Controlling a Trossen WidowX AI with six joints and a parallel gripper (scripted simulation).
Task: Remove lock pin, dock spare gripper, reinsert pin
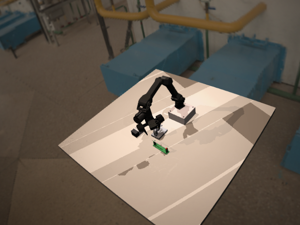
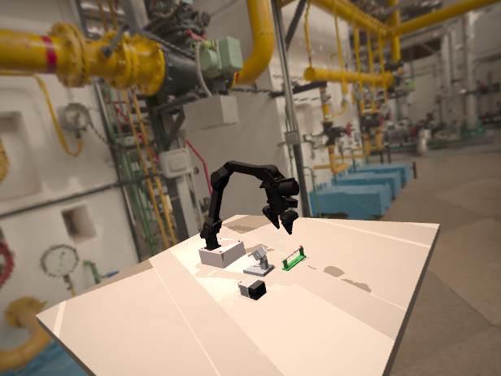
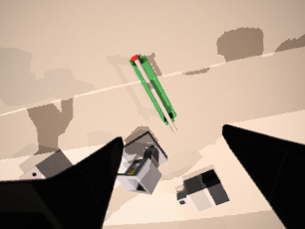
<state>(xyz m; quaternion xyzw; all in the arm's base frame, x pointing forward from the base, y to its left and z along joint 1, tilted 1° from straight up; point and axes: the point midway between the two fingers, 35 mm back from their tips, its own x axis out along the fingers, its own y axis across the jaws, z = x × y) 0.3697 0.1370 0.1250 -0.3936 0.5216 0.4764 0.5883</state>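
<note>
The spare gripper lies 22 cm to the right of my gripper tip and 14 cm below it. The rest, counted from my gripper tip: grey mount 9 cm behind, 9 cm to the right, 11 cm below; then green cradle 1 cm behind, 4 cm to the left, 14 cm below.
</note>
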